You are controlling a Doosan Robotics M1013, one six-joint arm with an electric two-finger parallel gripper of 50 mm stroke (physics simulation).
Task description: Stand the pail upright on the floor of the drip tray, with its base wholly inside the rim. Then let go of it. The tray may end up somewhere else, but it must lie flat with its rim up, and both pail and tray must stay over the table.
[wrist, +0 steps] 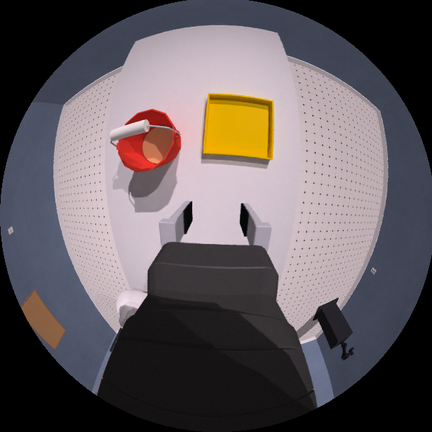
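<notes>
The red pail [130, 150] stands upright on the table at the left of the wrist view, its open mouth towards the camera. Its wire handle with a white grip [130, 130] is raised across the mouth. The yellow drip tray [237, 127] lies flat with its rim up, to the right of the pail and apart from it. My gripper [216, 211] is open with nothing between its fingers. In the view it is below the tray and to the lower right of the pail, touching neither.
The white table [200, 60] bears both pail and tray. Perforated white panels [85, 165] [340, 165] run along its left and right sides. A white rounded part [129, 304] shows at the lower left, and a black device [334, 322] at the lower right.
</notes>
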